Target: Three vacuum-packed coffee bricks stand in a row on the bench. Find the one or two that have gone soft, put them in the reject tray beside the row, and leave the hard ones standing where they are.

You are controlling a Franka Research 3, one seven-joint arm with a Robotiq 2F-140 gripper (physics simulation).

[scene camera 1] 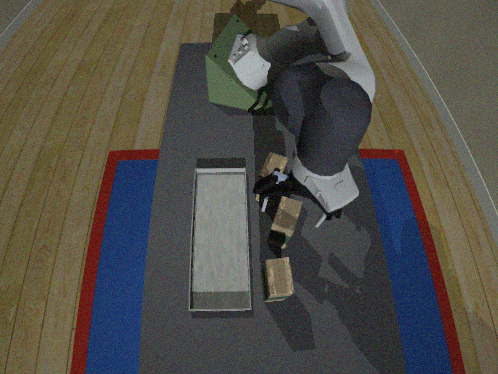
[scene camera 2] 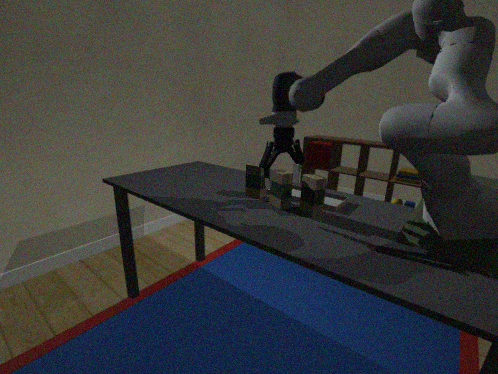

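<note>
Three tan coffee bricks with dark green bands stand upright in a row on the grey bench (scene camera 1: 190, 125) (scene camera 2: 165, 181). The brick nearest the robot base (scene camera 1: 275, 162) (scene camera 2: 313, 194) is partly hidden by a finger in scene camera 1. The middle brick (scene camera 1: 288, 211) (scene camera 2: 281, 192) stands below my open, empty gripper (scene camera 1: 293, 212) (scene camera 2: 282, 172), whose fingertips are on either side of its top in both views. The brick farthest from the base (scene camera 1: 278, 276) (scene camera 2: 255, 182) stands apart. The reject tray (scene camera 1: 220, 240) (scene camera 2: 334, 201) lies beside the row and is empty. Softness cannot be seen.
The arm stands by a green block (scene camera 1: 225, 85) at the bench's far end in scene camera 1. A brown shelf unit (scene camera 2: 350, 140) with a red box (scene camera 2: 318, 155) stands behind the bench. A blue mat with a red border (scene camera 1: 120, 240) (scene camera 2: 225, 320) lies under the bench.
</note>
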